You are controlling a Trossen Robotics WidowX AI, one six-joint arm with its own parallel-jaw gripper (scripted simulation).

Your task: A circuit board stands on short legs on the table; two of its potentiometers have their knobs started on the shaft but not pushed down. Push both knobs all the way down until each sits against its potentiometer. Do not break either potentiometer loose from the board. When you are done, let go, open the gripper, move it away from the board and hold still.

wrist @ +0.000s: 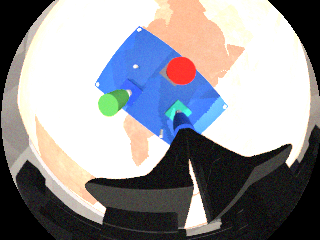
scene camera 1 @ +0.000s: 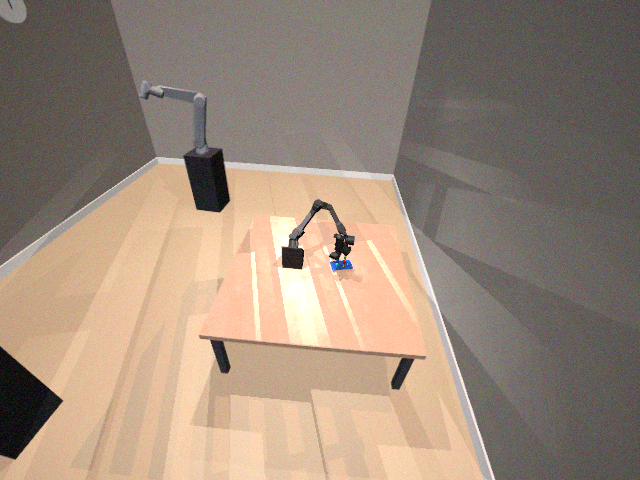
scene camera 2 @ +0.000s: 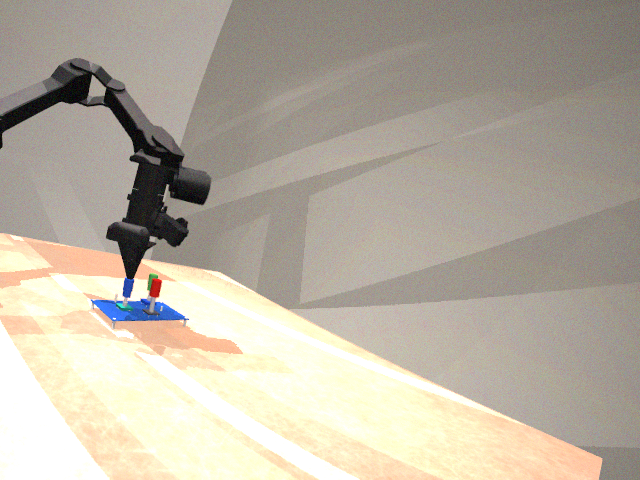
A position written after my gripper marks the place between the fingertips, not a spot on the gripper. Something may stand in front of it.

In view: my gripper [scene camera 2: 130, 279].
My gripper also shows in the wrist view [wrist: 184, 133].
